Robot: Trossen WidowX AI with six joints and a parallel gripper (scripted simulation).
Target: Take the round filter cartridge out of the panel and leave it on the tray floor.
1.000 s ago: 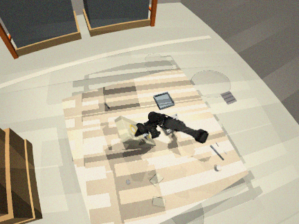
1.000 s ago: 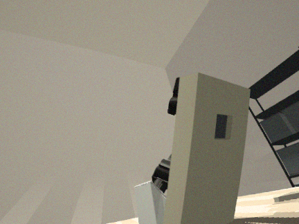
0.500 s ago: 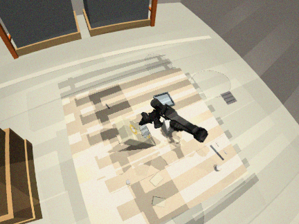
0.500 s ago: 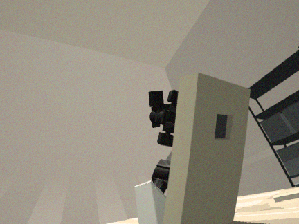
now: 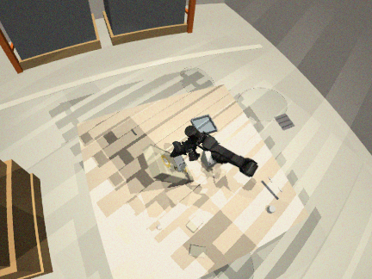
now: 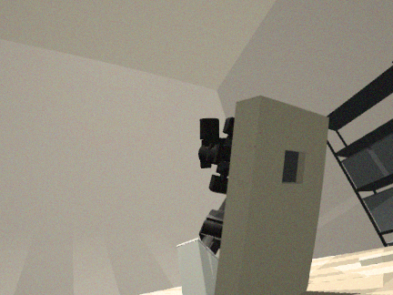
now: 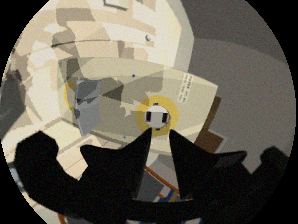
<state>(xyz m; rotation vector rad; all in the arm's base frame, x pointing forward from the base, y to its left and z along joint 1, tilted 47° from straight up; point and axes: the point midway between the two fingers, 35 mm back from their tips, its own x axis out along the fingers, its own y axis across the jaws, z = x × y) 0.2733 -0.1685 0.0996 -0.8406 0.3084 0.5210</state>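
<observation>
Now: gripper tip 5 cm short of the round white filter cartridge and 4 cm above it. Also, from my gripper tip: grey-blue tray (41 cm behind, 23 cm to the right, 25 cm below); then beige service panel block (11 cm below).
</observation>
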